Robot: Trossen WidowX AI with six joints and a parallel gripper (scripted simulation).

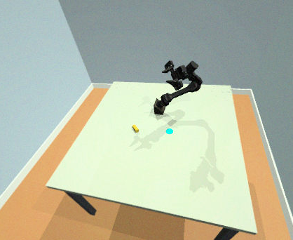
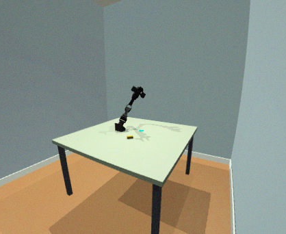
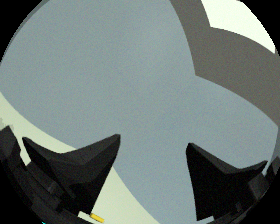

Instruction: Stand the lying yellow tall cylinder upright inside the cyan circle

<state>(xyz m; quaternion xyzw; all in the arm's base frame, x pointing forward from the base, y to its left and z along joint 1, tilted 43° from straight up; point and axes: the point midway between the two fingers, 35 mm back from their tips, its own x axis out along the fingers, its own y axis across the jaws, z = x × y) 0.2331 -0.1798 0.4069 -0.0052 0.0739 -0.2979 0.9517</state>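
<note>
My gripper tip is 5 cm short of the yellow tall cylinder, 26 cm to the left of it and 50 cm above it. Round my gripper tip: cyan circle 1 cm behind, 2 cm to the left, 51 cm below.
</note>
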